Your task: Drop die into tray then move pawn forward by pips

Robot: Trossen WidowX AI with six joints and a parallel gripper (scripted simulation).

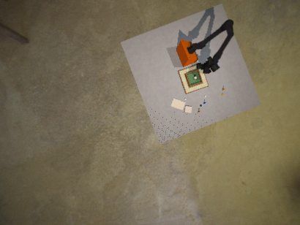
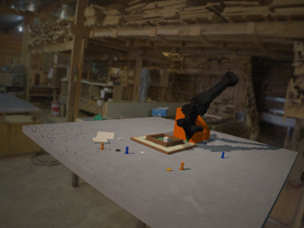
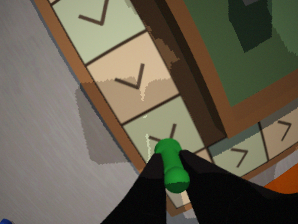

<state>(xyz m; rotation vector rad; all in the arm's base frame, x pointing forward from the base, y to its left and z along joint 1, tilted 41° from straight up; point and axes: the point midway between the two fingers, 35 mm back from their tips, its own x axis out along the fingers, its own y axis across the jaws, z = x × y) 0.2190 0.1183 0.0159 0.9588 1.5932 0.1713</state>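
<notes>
The white die lies 110 mm to the right of my gripper tip, 60 mm ahead of it and 10 mm below it. Round my gripper tip: green pawn (10 mm above).
</notes>
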